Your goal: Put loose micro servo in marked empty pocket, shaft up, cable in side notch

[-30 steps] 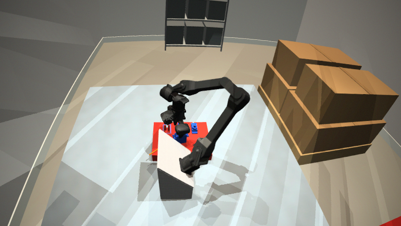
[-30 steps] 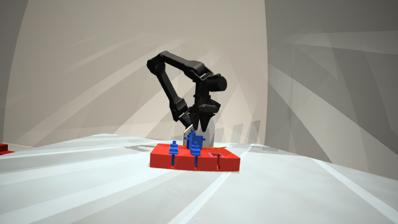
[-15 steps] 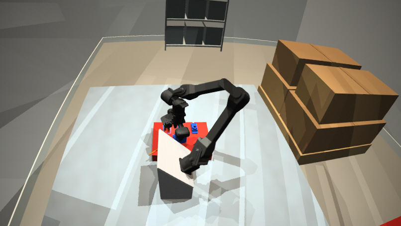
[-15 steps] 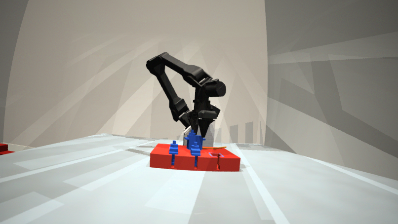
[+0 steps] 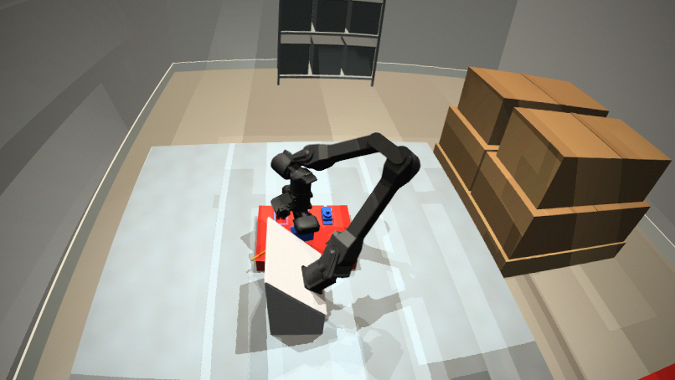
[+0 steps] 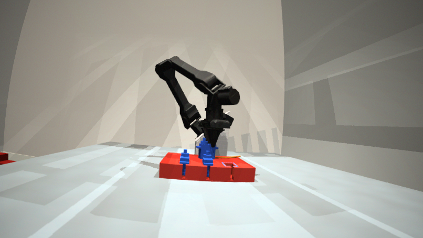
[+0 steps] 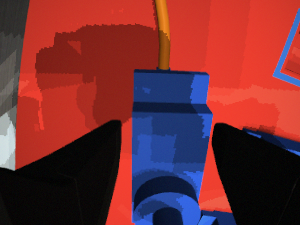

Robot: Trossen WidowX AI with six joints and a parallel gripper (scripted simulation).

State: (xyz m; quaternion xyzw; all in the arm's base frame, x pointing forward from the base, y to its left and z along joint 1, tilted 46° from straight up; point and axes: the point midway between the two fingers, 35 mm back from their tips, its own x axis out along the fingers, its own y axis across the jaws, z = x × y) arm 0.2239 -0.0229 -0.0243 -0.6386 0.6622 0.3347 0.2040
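Right now the red deck is 70 mm below my gripper tip, 20 mm to the right of it and 10 mm behind it.
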